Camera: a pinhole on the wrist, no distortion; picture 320 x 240 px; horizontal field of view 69.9 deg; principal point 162.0 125.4 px. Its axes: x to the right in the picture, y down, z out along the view. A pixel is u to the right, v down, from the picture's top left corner.
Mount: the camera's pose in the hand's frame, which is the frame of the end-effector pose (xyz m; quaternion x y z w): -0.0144 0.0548 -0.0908 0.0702 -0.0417 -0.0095 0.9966
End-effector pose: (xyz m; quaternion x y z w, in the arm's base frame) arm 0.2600 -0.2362 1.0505 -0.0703 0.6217 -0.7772 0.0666
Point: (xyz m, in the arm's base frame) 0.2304 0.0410 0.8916
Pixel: behind the camera
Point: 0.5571 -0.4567 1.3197
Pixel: 71 24
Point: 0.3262 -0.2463 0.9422
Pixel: outside the picture
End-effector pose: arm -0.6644 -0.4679 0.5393 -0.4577 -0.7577 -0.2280 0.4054
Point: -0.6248 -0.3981 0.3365
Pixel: 62 173
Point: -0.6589 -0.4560 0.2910
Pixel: 15 120
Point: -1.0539 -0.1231 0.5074
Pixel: 299 57
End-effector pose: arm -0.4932 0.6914 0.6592 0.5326 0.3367 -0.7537 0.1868
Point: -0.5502 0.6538 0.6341
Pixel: 266 73
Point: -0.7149 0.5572 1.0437
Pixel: 47 44
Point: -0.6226 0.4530 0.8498
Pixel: 104 139
